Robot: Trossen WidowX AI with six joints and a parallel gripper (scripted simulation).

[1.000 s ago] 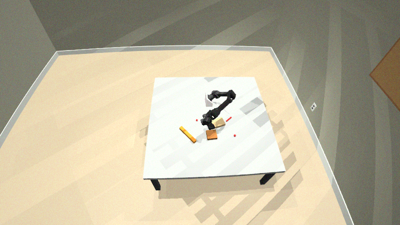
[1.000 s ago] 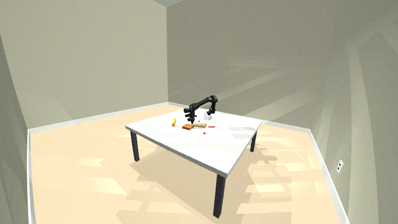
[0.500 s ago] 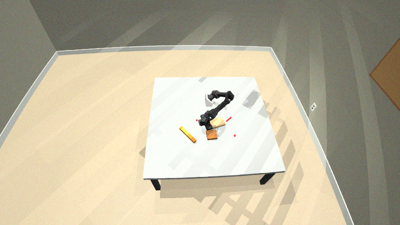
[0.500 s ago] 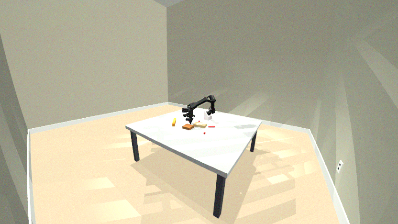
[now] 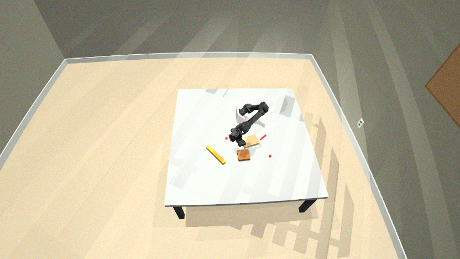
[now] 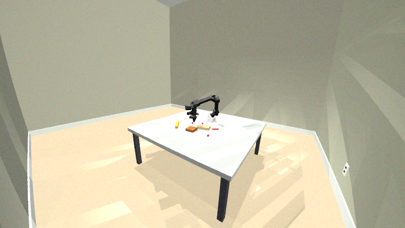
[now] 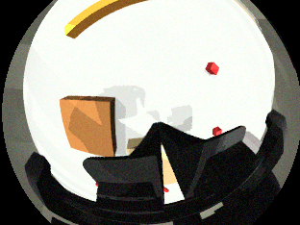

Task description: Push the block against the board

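My gripper tip is now 9 cm past the short red stick, 25 cm to the right of it and 5 cm above it. The rest, counted from my gripper tip: long orange board (10 cm ahead, 19 cm to the right, 4 cm below); then orange square block (10 cm ahead, 5 cm to the left, 4 cm below); then cream block (4 cm behind, 12 cm to the left, 4 cm below).
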